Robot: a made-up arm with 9 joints.
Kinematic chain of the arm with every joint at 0, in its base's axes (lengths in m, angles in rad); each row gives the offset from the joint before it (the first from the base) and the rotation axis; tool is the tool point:
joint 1: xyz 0 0 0.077 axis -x
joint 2: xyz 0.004 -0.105 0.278 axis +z
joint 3: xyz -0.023 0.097 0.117 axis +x
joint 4: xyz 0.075 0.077 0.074 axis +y
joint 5: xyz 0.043 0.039 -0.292 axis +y
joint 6: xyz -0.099 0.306 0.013 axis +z
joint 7: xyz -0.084 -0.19 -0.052 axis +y
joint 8: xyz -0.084 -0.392 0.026 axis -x
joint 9: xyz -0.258 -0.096 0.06 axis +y
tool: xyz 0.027 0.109 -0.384
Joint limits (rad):
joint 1: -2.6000..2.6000
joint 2: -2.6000..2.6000
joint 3: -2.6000..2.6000
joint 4: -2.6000..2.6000
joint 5: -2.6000..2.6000
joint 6: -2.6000..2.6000
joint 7: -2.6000..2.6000
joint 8: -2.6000..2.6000
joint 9: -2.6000..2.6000
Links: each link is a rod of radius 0.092 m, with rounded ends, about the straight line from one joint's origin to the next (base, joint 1, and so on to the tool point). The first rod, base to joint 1, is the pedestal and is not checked.
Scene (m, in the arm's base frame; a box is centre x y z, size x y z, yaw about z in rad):
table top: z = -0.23
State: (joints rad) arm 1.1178 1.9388 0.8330 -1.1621 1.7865 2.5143 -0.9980 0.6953 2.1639
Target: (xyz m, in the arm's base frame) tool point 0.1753 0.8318 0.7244
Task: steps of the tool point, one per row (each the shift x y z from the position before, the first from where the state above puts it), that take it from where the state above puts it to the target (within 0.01 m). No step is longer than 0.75 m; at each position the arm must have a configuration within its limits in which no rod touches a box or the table.
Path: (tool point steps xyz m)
1: 0.1973 -0.1006 0.6207
2: 0.5155 0.3386 0.3185
3: 0.5385 0.4126 -0.2724

